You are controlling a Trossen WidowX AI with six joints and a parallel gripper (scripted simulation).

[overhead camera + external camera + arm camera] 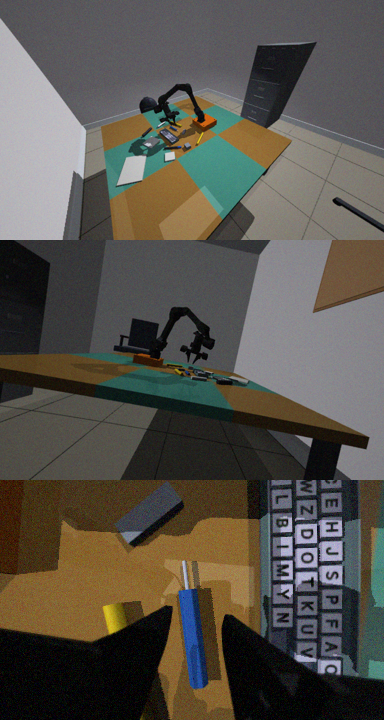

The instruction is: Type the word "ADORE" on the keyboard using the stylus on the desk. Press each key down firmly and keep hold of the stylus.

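Right now my gripper tip is 70 mm above the blue stylus and 10 mm past it. Also, from my gripper tip: white marker (180 mm to the right, 60 mm below, 30 mm ahead); then dark marker (200 mm ahead, 170 mm to the right, 60 mm below); then blue pen (190 mm to the left, 130 mm ahead, 70 mm below).
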